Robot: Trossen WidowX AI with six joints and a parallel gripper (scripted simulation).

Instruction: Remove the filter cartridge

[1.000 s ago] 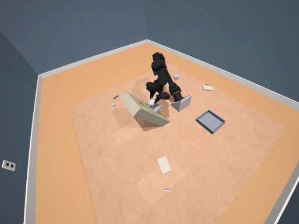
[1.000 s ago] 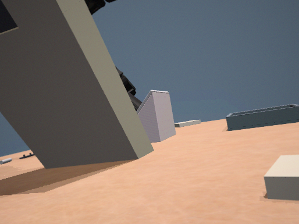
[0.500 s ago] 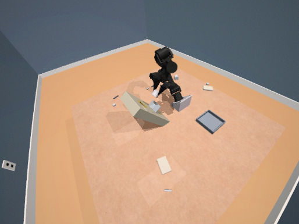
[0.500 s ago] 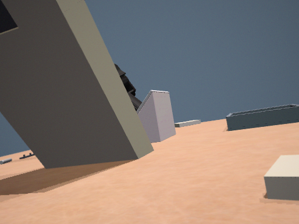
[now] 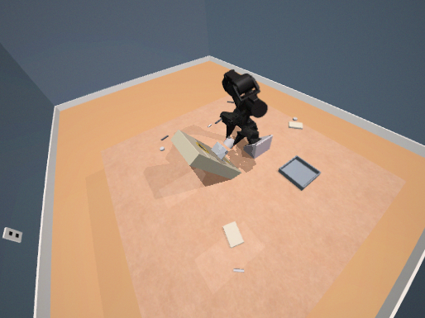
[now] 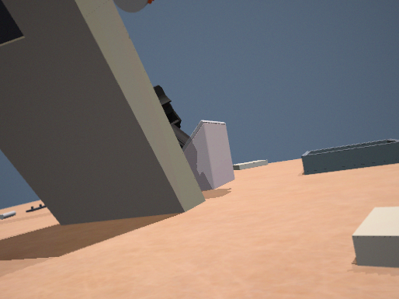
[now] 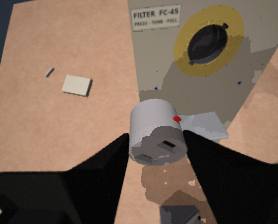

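Now: gripper tip 290 mm past the tray, 240 mm to the right of it and 260 mm above it. The rest, counted from my gripper tip: beige service panel: 60 mm ahead, 80 mm to the right, 110 mm below; then round grey filter cartridge: right at my gripper tip.
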